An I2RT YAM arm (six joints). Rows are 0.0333 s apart.
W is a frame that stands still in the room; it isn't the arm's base.
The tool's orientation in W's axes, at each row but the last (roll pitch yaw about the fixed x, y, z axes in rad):
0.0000 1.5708 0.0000
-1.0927 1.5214 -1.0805
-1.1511 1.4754 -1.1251
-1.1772 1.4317 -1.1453
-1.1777 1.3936 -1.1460
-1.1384 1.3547 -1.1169
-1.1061 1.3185 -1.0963
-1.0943 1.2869 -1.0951
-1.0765 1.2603 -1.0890
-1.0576 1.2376 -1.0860
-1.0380 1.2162 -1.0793
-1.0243 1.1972 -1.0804
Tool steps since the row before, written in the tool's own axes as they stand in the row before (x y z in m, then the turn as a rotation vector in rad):
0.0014 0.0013 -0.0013 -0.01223 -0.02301 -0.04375
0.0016 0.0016 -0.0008 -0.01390 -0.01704 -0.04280
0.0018 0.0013 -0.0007 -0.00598 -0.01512 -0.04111
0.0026 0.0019 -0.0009 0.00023 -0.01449 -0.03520
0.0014 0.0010 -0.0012 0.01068 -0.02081 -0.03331
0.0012 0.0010 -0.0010 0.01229 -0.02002 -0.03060
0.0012 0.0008 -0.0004 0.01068 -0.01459 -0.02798
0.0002 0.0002 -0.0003 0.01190 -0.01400 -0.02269
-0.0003 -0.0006 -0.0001 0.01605 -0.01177 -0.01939
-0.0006 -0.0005 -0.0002 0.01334 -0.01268 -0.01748
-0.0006 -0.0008 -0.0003 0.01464 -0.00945 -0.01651
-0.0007 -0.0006 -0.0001 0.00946 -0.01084 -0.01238
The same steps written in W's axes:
-0.0013 0.0013 -0.0014 -0.04375 -0.02301 0.01223
-0.0008 0.0015 -0.0017 -0.04291 -0.01696 0.01366
-0.0007 0.0011 -0.0019 -0.04094 -0.01568 0.00567
-0.0008 0.0015 -0.0029 -0.03471 -0.01564 -0.00024
-0.0011 0.0007 -0.0016 -0.03190 -0.02348 -0.00937
-0.0009 0.0007 -0.0015 -0.02906 -0.02293 -0.01086
-0.0003 0.0005 -0.0014 -0.02662 -0.01722 -0.01022
-0.0003 0.0001 -0.0003 -0.02121 -0.01687 -0.01085
-0.0002 -0.0005 0.0004 -0.01729 -0.01582 -0.01493
-0.0003 -0.0003 0.0007 -0.01586 -0.01592 -0.01180
-0.0004 -0.0006 0.0007 -0.01448 -0.01326 -0.01381
-0.0003 -0.0003 0.0008 -0.01143 -0.01300 -0.00778

